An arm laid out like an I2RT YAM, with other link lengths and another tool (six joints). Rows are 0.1 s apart.
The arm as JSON. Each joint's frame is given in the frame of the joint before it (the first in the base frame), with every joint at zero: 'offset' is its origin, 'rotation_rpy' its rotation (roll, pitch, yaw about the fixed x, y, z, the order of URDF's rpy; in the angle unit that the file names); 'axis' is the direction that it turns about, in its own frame. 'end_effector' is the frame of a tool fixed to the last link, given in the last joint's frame.
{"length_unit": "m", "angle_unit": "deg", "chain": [
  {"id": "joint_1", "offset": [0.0, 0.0, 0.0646], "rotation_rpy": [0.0, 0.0, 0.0], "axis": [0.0, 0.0, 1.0]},
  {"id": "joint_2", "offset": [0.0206, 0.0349, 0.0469], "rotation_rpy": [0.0, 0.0, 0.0], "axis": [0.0, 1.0, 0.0]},
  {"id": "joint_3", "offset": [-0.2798, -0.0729, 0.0], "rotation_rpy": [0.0, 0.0, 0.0], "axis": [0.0, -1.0, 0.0]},
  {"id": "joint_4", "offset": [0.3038, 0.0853, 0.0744], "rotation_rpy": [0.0, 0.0, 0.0], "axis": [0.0, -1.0, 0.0]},
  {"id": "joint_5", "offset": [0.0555, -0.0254, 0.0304], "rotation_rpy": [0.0, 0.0, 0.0], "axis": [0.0, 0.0, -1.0]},
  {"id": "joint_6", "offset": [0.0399, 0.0, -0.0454], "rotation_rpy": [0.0, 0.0, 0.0], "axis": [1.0, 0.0, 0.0]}
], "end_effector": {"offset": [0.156, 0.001, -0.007], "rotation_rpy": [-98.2, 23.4, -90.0]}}
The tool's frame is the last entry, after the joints.
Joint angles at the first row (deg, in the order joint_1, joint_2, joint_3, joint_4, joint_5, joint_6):
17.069 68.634 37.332 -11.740 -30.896 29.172
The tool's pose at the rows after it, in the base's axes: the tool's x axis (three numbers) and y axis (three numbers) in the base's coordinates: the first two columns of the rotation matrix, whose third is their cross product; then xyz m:
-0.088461 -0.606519 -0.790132 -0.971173 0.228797 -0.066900 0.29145 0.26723 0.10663
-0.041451 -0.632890 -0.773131 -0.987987 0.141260 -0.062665 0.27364 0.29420 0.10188
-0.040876 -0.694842 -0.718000 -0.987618 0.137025 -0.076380 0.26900 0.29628 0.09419
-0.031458 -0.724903 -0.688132 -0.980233 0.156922 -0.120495 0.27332 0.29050 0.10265
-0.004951 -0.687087 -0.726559 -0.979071 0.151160 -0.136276 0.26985 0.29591 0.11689
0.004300 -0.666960 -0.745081 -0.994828 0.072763 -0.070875 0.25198 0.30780 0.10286
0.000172 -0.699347 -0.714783 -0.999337 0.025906 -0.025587 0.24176 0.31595 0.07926
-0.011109 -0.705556 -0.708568 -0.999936 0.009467 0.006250 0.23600 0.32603 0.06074
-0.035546 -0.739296 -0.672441 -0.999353 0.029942 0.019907 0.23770 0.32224 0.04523
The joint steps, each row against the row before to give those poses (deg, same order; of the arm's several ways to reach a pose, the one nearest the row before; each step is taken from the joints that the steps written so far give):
6.807 3.308 1.649 0.899 -0.073 0.194
5.301 2.582 1.940 -0.862 0.986 -0.691
2.905 0.901 1.653 -3.429 5.081 -0.767
0.745 -1.483 1.189 -2.437 3.896 -0.672
0.130 -2.255 -0.828 1.758 -1.738 0.886
0.558 2.374 -0.839 0.723 -5.255 -0.755
1.888 4.310 0.615 -0.463 -0.024 -0.997
1.675 3.603 -0.215 2.583 -0.083 1.139
0.449 2.056 0.210 -0.421 2.348 0.265

